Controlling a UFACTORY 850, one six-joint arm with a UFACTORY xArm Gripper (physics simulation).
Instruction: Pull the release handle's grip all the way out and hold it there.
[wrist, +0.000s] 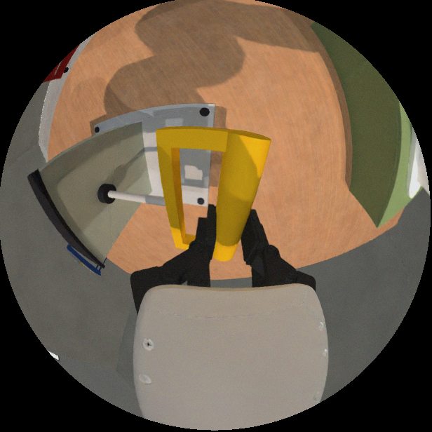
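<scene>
The release handle's yellow grip is a thick bar with a rectangular yellow frame on its left side, in the middle of the wrist view. A pale rod runs from a black collar on the beige housing at the left to the yellow frame, and a length of rod shows between housing and grip. My gripper is shut on the lower part of the yellow bar, with one black finger on each side. The bar hides part of the fingers' contact.
A grey-white base plate with black bolts lies behind the grip on the wooden table top. A green object stands at the right. A red and white object shows at the upper left edge.
</scene>
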